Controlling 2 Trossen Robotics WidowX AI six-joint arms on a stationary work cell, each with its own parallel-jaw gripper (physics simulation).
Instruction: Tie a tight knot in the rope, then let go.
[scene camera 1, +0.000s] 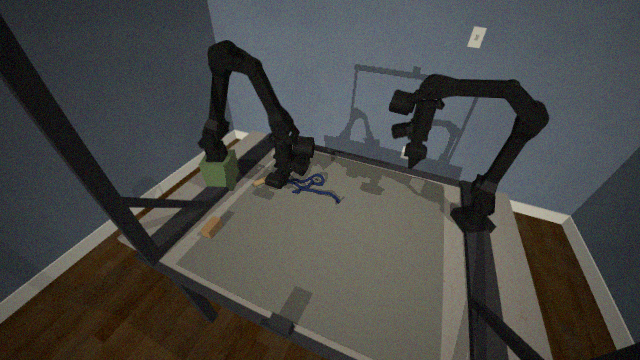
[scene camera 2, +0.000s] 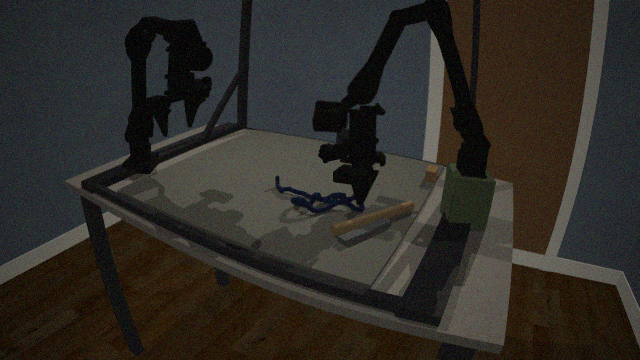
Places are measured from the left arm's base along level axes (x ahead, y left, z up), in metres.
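Pixels of known places: left gripper, between the fingertips: (scene camera 1: 285, 183) (scene camera 2: 360, 204); right gripper, between the fingertips: (scene camera 1: 410, 160) (scene camera 2: 177, 131); left arm's base, origin of its link: (scene camera 1: 217, 156) (scene camera 2: 471, 171); right arm's base, origin of its link: (scene camera 1: 474, 217) (scene camera 2: 140, 157).
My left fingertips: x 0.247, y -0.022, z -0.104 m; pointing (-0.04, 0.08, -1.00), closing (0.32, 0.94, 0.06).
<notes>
Ahead of a thing's pixels: the offset from my left fingertips to its top centre. "*": to the spot under its first point. Level surfaces: height alone.
A dark blue rope @[* 0.041 m right, 0.136 m ahead, 0.003 m up] (scene camera 1: 320, 191) (scene camera 2: 327, 200) lies bunched on the grey table top @[0.010 m down] (scene camera 1: 375, 260) (scene camera 2: 225, 155), with a loop and crossing strands. One end stretches away from the bunch, to the lower right in scene camera 1 and to the upper left in scene camera 2. Whether the strands form a knot cannot be told. My left gripper (scene camera 1: 275, 184) (scene camera 2: 360, 201) points down low over the table and is shut on a part of the rope at its edge; the fingertips hide the exact grip. My right gripper (scene camera 1: 412, 164) (scene camera 2: 177, 129) is open and raised, well away from the rope.
A wooden rod @[0.061 m left, 0.033 m back, 0.011 m up] (scene camera 2: 372, 218) lies beside the left gripper, mostly hidden in scene camera 1. An orange-brown block @[0.221 m right, 0.206 m back, 0.020 m up] (scene camera 1: 211, 227) (scene camera 2: 431, 173) sits near the table's edge. A green block @[0.022 m left, 0.247 m back, 0.104 m up] (scene camera 1: 218, 171) (scene camera 2: 467, 200) is at the left arm's base.
</notes>
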